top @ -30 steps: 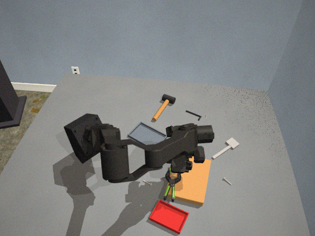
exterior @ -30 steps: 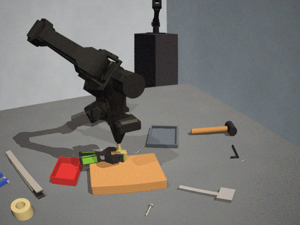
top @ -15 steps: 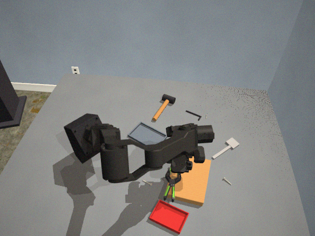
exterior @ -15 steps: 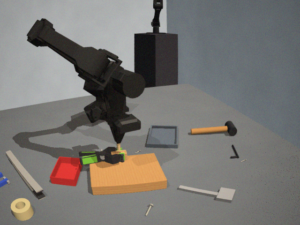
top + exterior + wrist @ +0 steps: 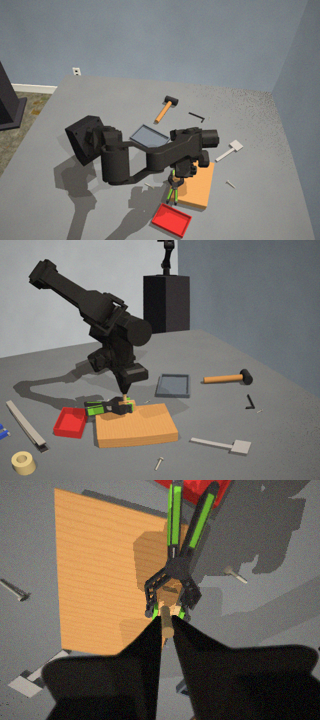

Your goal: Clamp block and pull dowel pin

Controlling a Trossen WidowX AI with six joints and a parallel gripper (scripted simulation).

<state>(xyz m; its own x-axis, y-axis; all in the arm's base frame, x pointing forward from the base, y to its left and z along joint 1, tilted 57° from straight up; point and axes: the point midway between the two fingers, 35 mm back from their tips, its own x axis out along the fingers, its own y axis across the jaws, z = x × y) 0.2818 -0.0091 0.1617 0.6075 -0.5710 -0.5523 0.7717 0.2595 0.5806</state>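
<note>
Right now my hand is 80 mm above the wooden block and 10 mm to the right of it. Round my hand: dowel pin: 40 mm below; wooden board: 110 mm below, 50 mm ahead, 20 mm to the right; red tray: 150 mm to the right, 110 mm below, 70 mm behind.
</note>
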